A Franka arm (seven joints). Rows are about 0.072 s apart.
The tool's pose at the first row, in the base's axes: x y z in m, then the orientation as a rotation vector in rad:
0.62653, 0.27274, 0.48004, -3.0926, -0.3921, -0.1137
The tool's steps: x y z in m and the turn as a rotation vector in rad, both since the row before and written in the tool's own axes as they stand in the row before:
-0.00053, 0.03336, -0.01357, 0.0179, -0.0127, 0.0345
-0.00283, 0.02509, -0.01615, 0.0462, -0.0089, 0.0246
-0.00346, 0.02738, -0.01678, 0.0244, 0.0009, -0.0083
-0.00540, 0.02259, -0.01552, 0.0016, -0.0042, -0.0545
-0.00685, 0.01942, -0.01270, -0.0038, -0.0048, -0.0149
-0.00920, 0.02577, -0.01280, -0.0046, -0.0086, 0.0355
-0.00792, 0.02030, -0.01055, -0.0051, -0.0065, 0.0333
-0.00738, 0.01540, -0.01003, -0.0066, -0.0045, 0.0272
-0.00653, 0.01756, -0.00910, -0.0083, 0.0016, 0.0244
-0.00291, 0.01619, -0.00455, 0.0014, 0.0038, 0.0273
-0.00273, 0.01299, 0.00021, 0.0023, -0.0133, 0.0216
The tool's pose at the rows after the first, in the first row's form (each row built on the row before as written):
0.63342, 0.23989, 0.49310, -3.0823, -0.3381, -0.0894
0.63527, 0.21407, 0.50821, -3.0411, -0.2982, -0.0662
0.63665, 0.18515, 0.52253, -3.0157, -0.3093, -0.0640
0.63551, 0.16033, 0.53530, -3.0062, -0.3918, -0.0619
0.63356, 0.13850, 0.54554, -3.0079, -0.4151, -0.0567
0.63143, 0.10998, 0.55526, -3.0200, -0.3628, -0.0420
0.62840, 0.08742, 0.56351, -3.0311, -0.3134, -0.0306
0.62423, 0.06995, 0.57187, -3.0419, -0.2729, -0.0229
0.62087, 0.05078, 0.57928, -3.0529, -0.2361, -0.0249
0.62044, 0.03402, 0.58249, -3.0539, -0.1941, -0.0289
0.61939, 0.02085, 0.58118, -3.0543, -0.1619, -0.0070

